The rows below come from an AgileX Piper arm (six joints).
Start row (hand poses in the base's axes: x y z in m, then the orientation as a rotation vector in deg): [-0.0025 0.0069 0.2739 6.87 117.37 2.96]
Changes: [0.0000 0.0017 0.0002 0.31 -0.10 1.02]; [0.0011 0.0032 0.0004 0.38 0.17 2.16]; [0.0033 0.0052 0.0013 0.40 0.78 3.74]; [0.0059 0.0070 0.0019 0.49 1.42 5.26]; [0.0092 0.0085 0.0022 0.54 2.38 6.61]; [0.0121 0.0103 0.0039 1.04 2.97 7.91]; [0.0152 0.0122 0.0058 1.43 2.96 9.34]
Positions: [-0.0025 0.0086 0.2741 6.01 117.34 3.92]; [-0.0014 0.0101 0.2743 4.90 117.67 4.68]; [0.0008 0.0121 0.2752 3.31 118.36 5.66]; [0.0034 0.0139 0.2758 1.83 119.06 6.68]; [0.0067 0.0154 0.2761 0.49 120.05 7.54]; [0.0096 0.0172 0.2778 -0.53 120.67 8.85]; [0.0127 0.0191 0.2797 -1.77 120.67 10.15]
